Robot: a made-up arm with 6 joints. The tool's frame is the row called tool.
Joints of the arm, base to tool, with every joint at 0 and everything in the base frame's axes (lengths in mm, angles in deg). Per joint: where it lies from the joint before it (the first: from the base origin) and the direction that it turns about. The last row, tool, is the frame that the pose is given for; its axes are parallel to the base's.
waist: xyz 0.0 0.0 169.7 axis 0 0 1
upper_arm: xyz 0.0 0.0 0.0 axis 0 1 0
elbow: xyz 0.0 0.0 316.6 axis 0 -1 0
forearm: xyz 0.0 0.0 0.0 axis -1 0 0
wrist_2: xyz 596.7 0.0 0.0 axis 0 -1 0
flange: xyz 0.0 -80.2 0.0 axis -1 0 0
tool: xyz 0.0 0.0 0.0
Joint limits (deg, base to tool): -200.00..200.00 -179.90..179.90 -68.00..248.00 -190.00..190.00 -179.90..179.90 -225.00..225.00
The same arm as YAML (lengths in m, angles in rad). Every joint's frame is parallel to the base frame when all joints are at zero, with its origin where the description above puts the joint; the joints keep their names.
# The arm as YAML. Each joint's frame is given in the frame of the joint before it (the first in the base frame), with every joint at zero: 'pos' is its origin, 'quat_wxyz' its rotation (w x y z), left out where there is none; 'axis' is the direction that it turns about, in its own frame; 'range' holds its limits. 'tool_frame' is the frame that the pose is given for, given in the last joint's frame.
length_unit: m
angle_unit: rad
joints:
  - joint: waist
    pos: [0.0, 0.0, 0.1697]
    axis: "+z"
    range: [-3.4907, 3.4907]
  - joint: upper_arm
    pos: [0.0, 0.0, 0.0]
    axis: "+y"
    range: [-3.1398, 3.1398]
  - joint: elbow
    pos: [0.0, 0.0, 0.3166]
    axis: "-y"
    range: [-1.1868, 4.3284]
  - joint: forearm
    pos: [0.0, 0.0, 0.0]
    axis: "-x"
    range: [-3.3161, 3.3161]
  - joint: wrist_2
    pos: [0.5967, 0.0, 0.0]
    axis: "-y"
    range: [-3.1398, 3.1398]
  - joint: flange
    pos: [0.0, -0.0802, 0.0]
    axis: "-x"
    range: [-3.927, 3.927]
tool_frame:
  pos: [0.0, 0.0, 0.0]

